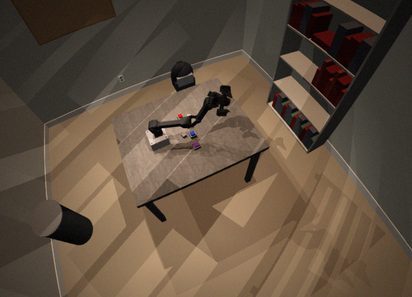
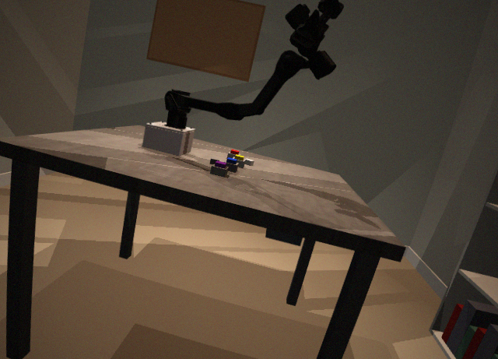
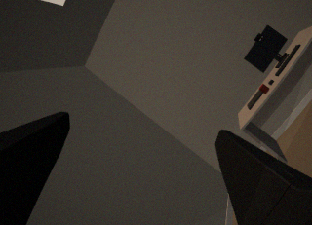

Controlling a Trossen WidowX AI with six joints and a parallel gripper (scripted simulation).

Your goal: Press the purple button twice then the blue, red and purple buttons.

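Now: gripper tip 200 mm past the purple button, 120 mm to the right of it and 500 mm above it. From my gripper tip the other things lie so: grey block: 260 mm behind, 260 mm to the left, 520 mm below; yellow button: 190 mm behind, 340 mm to the left, 500 mm below; blue button: 200 mm behind, 230 mm to the left, 500 mm below.
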